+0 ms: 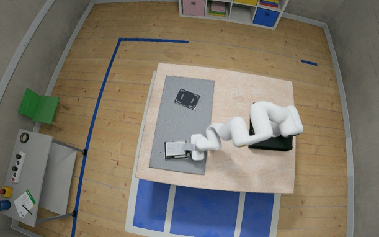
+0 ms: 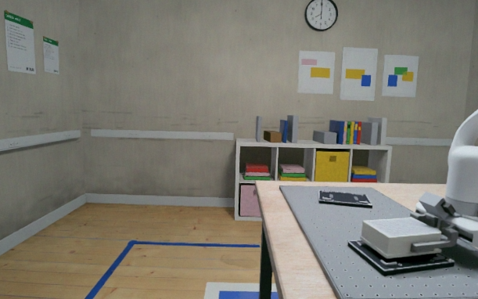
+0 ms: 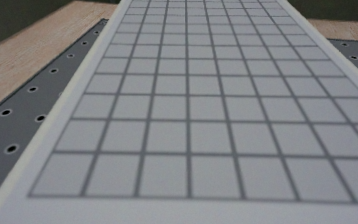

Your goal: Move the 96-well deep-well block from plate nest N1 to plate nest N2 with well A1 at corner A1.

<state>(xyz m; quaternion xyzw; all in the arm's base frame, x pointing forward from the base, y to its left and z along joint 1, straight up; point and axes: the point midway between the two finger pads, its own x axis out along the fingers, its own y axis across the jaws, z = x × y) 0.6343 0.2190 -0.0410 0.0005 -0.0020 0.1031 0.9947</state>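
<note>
The white 96-well deep-well block is 1 cm ahead of my hand.
</note>
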